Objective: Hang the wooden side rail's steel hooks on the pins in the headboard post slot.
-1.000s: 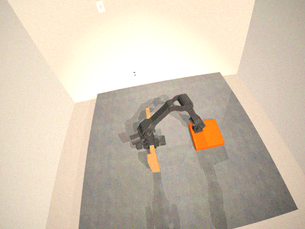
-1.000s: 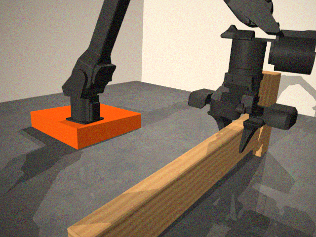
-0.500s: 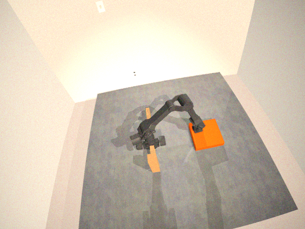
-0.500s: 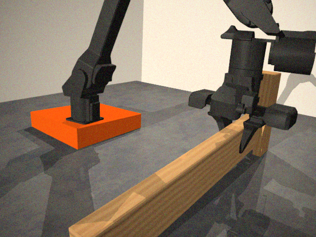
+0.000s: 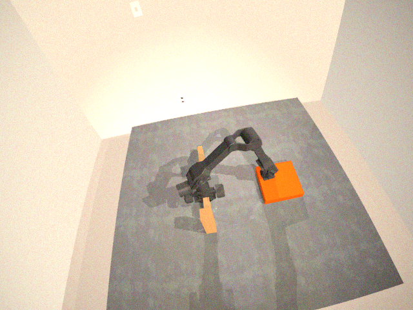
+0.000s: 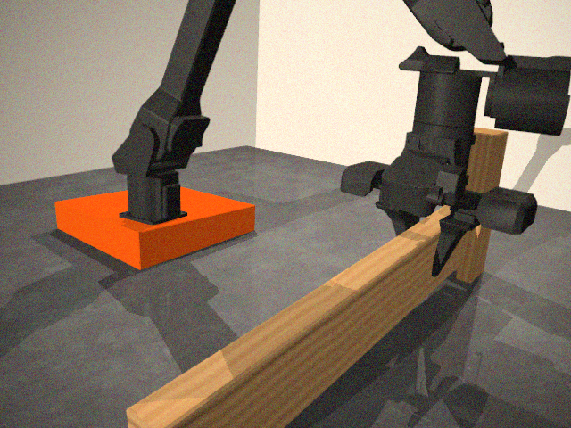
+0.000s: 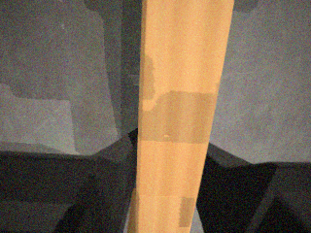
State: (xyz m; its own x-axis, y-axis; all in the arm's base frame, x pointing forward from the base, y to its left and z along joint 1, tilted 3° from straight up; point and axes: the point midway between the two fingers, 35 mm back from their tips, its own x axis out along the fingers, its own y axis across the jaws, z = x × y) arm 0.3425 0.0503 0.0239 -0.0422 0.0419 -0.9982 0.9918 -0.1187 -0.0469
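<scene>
My gripper tip is 20 mm short of the headboard post, 120 mm to the right of it and 40 mm below it.
</scene>
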